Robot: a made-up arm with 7 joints. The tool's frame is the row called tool.
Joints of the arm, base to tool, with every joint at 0 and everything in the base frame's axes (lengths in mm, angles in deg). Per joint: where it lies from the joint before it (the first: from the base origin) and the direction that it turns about. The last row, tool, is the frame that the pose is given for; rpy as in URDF.
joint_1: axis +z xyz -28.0 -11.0 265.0
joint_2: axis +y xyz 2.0 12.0 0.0
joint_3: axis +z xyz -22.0 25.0 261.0
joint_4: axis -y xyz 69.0 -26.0 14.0
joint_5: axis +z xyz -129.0 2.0 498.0
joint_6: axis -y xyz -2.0 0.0 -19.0
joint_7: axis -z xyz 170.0 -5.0 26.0
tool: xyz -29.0 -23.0 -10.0 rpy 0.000 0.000 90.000
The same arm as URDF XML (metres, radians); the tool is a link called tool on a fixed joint. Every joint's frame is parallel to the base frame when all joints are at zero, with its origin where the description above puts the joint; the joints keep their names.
<robot name="arm">
  <link name="base"/>
  <link name="link1"/>
  <link name="link2"/>
  <link name="link3"/>
  <link name="link4"/>
  <link name="link5"/>
  <link name="link6"/>
  <link name="link7"/>
  <link name="tool"/>
  <joint name="joint_1" type="continuous">
    <parent link="base"/>
    <child link="link1"/>
    <origin xyz="-0.028 -0.011 0.265" rpy="0 0 0"/>
    <axis xyz="0 0 1"/>
  </joint>
  <joint name="joint_2" type="continuous">
    <parent link="link1"/>
    <child link="link2"/>
    <origin xyz="0.002 0.012 0" rpy="0 0 0"/>
    <axis xyz="0 1 0"/>
  </joint>
  <joint name="joint_3" type="continuous">
    <parent link="link2"/>
    <child link="link3"/>
    <origin xyz="-0.022 0.025 0.261" rpy="0 0 0"/>
    <axis xyz="0 0 1"/>
  </joint>
  <joint name="joint_4" type="continuous">
    <parent link="link3"/>
    <child link="link4"/>
    <origin xyz="0.069 -0.026 0.014" rpy="0 0 0"/>
    <axis xyz="0 -1 0"/>
  </joint>
  <joint name="joint_5" type="continuous">
    <parent link="link4"/>
    <child link="link5"/>
    <origin xyz="-0.129 0.002 0.498" rpy="0 0 0"/>
    <axis xyz="0 0 1"/>
  </joint>
  <joint name="joint_6" type="continuous">
    <parent link="link5"/>
    <child link="link6"/>
    <origin xyz="-0.002 0 -0.019" rpy="0 0 0"/>
    <axis xyz="0 -1 0"/>
  </joint>
  <joint name="joint_7" type="continuous">
    <parent link="link6"/>
    <child link="link7"/>
    <origin xyz="0.17 -0.005 0.026" rpy="0 0 0"/>
    <axis xyz="0 0 -1"/>
  </joint>
  <joint name="tool_fixed" type="fixed">
    <parent link="link7"/>
    <child link="tool"/>
    <origin xyz="-0.029 -0.023 -0.01" rpy="0 0 1.5708"/>
  </joint>
</robot>

